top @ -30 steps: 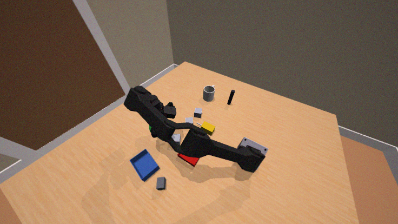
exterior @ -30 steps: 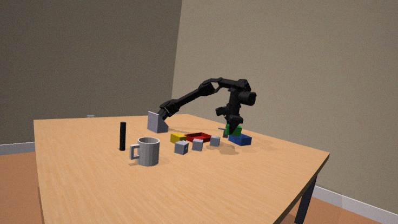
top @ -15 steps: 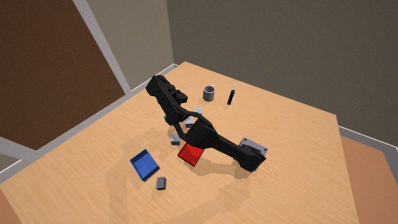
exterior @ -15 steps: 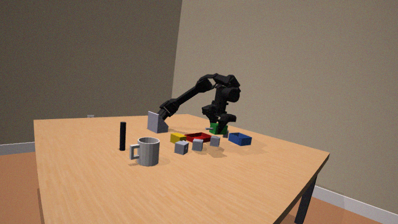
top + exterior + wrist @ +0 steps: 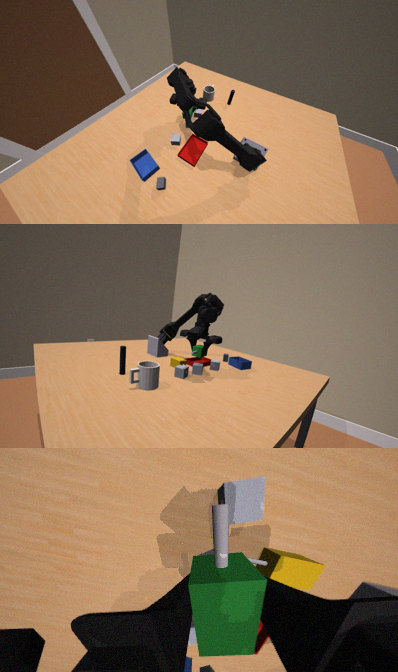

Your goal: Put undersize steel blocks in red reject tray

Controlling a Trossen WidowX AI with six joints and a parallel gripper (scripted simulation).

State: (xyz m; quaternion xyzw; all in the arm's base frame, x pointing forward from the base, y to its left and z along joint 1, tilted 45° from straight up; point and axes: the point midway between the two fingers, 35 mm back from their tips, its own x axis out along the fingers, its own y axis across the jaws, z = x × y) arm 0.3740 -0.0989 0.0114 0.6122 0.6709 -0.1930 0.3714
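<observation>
My gripper tip is 2 cm below the green gauge and 1 cm to the left of it. From my gripper tip the other things lie so: red reject tray (15 cm to the left, 11 cm behind, 9 cm below); then yellow gauge (10 cm behind, 7 cm below); then steel block (7 cm below, 2 cm to the left, 1 cm behind).
</observation>
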